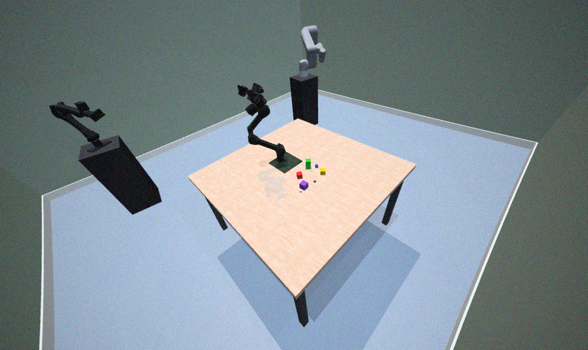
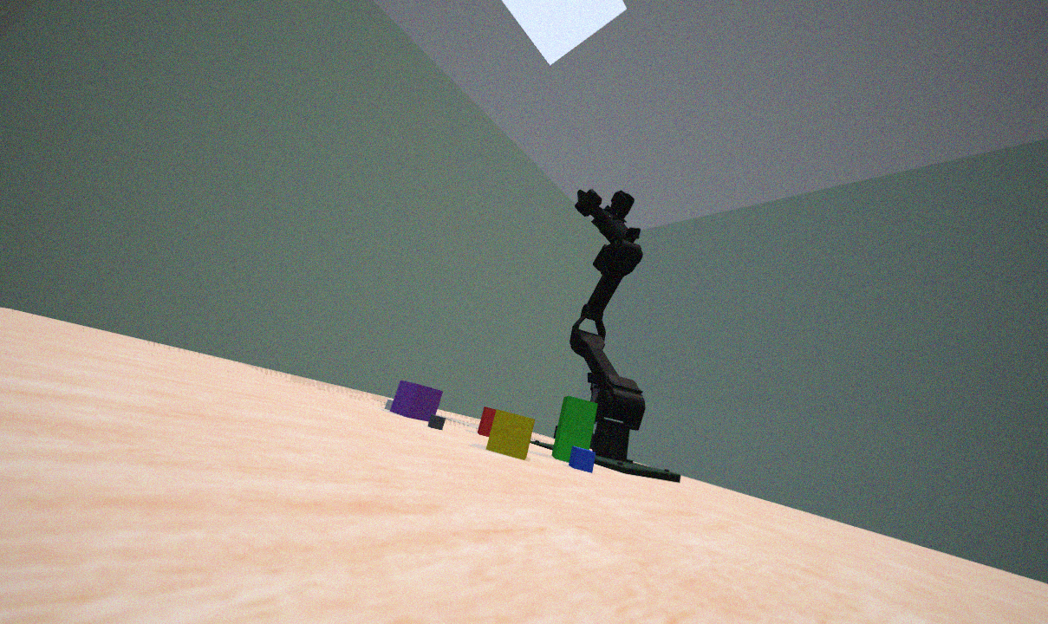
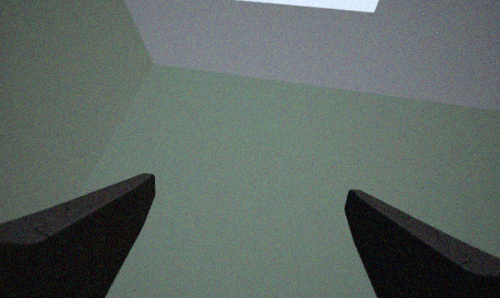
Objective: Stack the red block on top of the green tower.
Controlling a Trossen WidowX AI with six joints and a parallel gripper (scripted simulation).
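Right now the red block is 230 mm ahead of my gripper tip, 200 mm to the left of it and 650 mm below it. From my gripper tip the other things lie so: dark cube 350 mm ahead, 250 mm to the left, 670 mm below; then blue cube 230 mm ahead, 370 mm to the left, 660 mm below; then purple cube 350 mm ahead, 150 mm to the left, 650 mm below.
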